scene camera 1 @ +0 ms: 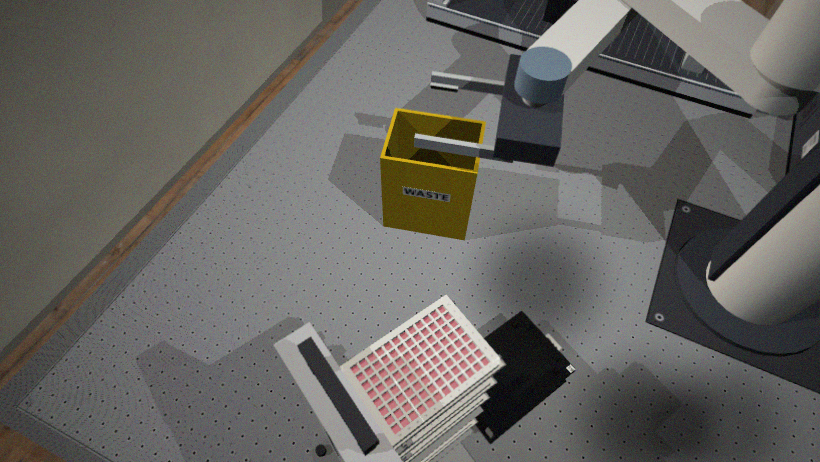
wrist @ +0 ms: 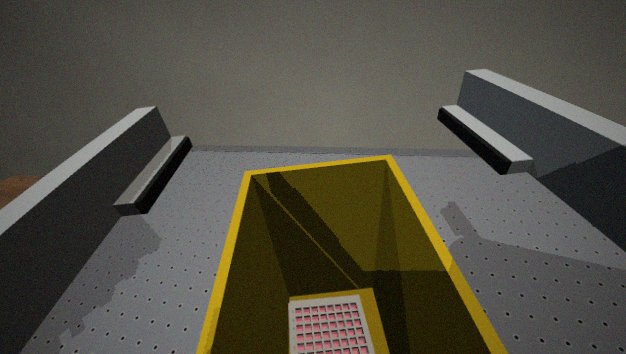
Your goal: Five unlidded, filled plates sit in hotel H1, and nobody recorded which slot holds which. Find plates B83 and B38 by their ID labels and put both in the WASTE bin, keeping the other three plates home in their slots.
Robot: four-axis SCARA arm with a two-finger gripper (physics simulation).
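Seen in the pictures: gripper, fingertip midpoint: (scene camera 1: 423, 107) (wrist: 312, 109); arm's base at its link origin: (scene camera 1: 744, 291).
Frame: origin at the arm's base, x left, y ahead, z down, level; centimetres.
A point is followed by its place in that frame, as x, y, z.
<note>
The yellow WASTE bin (scene camera 1: 427, 212) @(15.5, 56.8, -8.4) (wrist: 345, 200) @(9.7, 66.5, -17.4) stands upright on the perforated table. A plate (wrist: 330, 327) @(11.0, 61.2, -3.5) with pink-filled wells lies low inside it in the wrist view; its ID label does not show. My gripper (scene camera 1: 430, 111) @(10.5, 60.8, -28.0) (wrist: 312, 109) @(10.5, 60.8, -28.0) is open and empty above the bin, its fingers apart on either side of the bin mouth in the wrist view. Hotel H1 (scene camera 1: 338, 396) @(59.4, 45.3, -48.1) stands at the bottom of the scene view and holds a stack of plates. The top plate (scene camera 1: 421, 370) @(52.4, 41.8, -39.7) shows pink wells; the ID labels of the stacked plates cannot be read here.
A flat black pad (scene camera 1: 522, 373) @(35.6, 31.4, -7.3) lies right of the hotel. The robot's column (scene camera 1: 768, 258) @(5.8, 4.7, -17.0) stands at the right on a dark base plate. A long dark tray-like unit (scene camera 1: 476, 17) @(-45.2, 71.6, -6.3) runs along the top, partly under the arm. A wooden edge (scene camera 1: 172, 200) @(30.7, 104.8, -0.1) borders the table at the left.
</note>
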